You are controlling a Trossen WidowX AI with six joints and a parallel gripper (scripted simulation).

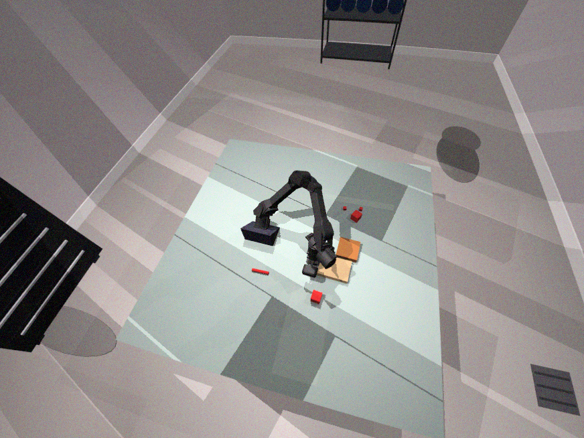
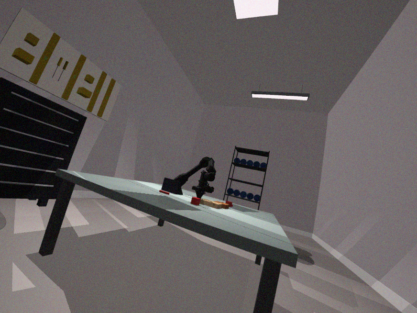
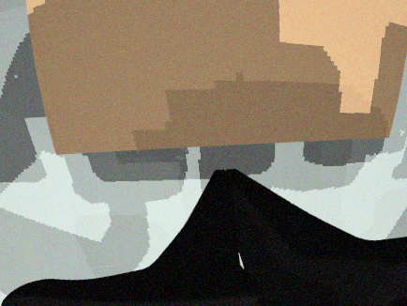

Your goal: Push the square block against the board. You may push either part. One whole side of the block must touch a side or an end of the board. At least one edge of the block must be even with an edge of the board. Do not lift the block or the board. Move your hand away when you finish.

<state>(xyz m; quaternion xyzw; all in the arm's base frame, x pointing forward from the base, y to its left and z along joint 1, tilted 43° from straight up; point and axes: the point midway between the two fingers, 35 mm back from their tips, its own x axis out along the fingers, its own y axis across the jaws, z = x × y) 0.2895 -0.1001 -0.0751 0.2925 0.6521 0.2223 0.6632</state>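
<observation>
Now: the tan board 100 mm ahead of my gripper tip, 10 mm to the right of it and 10 mm above it. From my gripper tip the other things lie so: flat red bar 240 mm behind, 90 mm to the right; then brown square block 150 mm ahead, 100 mm to the left, 10 mm above.
</observation>
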